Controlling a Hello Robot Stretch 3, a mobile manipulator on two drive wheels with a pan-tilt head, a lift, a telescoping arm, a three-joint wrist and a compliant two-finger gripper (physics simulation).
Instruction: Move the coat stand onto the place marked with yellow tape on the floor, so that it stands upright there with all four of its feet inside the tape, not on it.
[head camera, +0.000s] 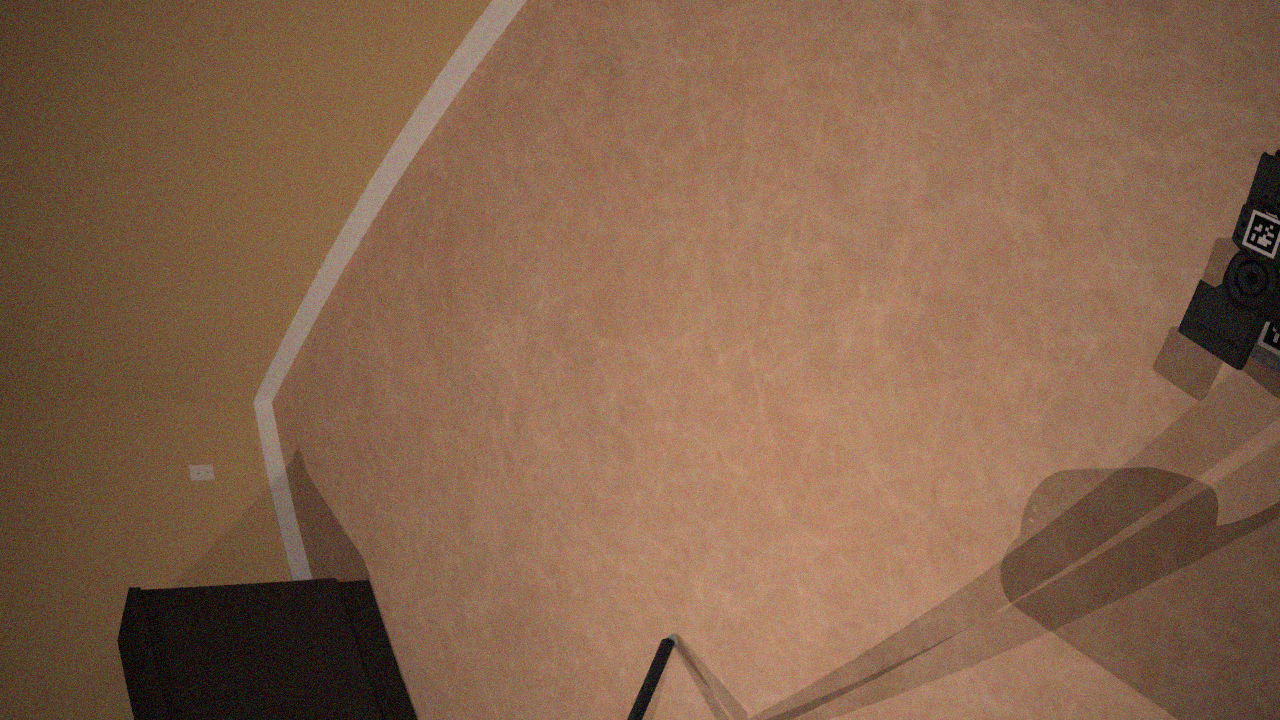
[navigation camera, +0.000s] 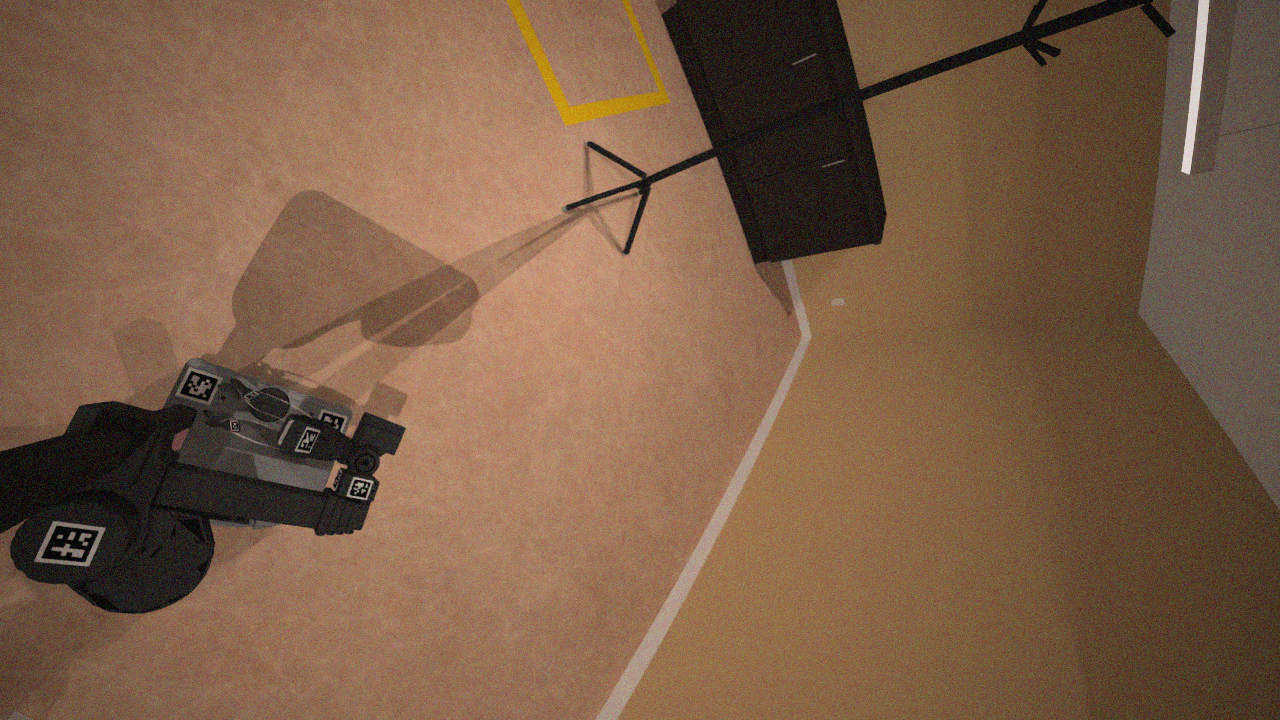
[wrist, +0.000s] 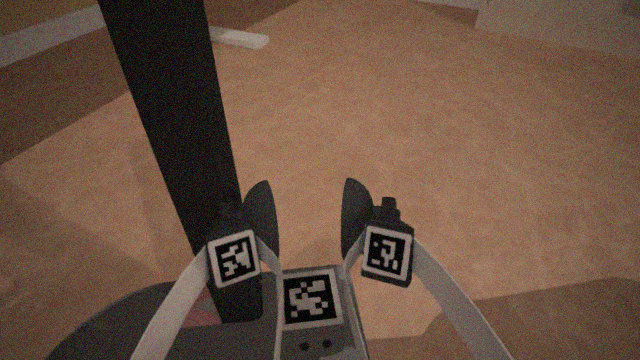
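Where they show: gripper, between the fingertips: (navigation camera: 212, 398) (wrist: 307, 207); robot's base, origin of its link: (navigation camera: 269, 403).
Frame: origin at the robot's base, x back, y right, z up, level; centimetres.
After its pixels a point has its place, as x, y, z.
Note:
The black coat stand (navigation camera: 677, 167) @(-122.7, 76.0, 42.3) (head camera: 651, 677) @(-110.1, 90.9, 9.3) stands upright on the floor in the navigation view, outside the tape, near its closest corner. Its splayed feet show at the base; a fourth foot cannot be made out. In the head view part of one foot shows at the bottom edge. The yellow tape outline (navigation camera: 617, 105) @(-178.2, 64.2, 0.0) shows in part at the top of the navigation view and not in the head view. My gripper (wrist: 307, 207) @(0.4, -8.7, 33.5) (navigation camera: 229, 402) @(0.4, -8.7, 33.5) is open and empty, folded back over my base, well apart from the stand. Its fingertips do not show in the head view.
A black drawer cabinet (navigation camera: 805, 197) @(-199.2, 183.4, 51.9) (head camera: 268, 653) @(-190.7, 196.8, 47.7) stands against the tan wall, behind the coat stand and beside the tape. A white skirting board (navigation camera: 707, 537) @(14.6, 211.5, 3.9) (head camera: 358, 214) @(-70.5, 266.8, 6.9) runs along the wall. In the wrist view my thick black mast (wrist: 175, 125) @(6.8, -11.6, 37.4) rises left of the fingers.

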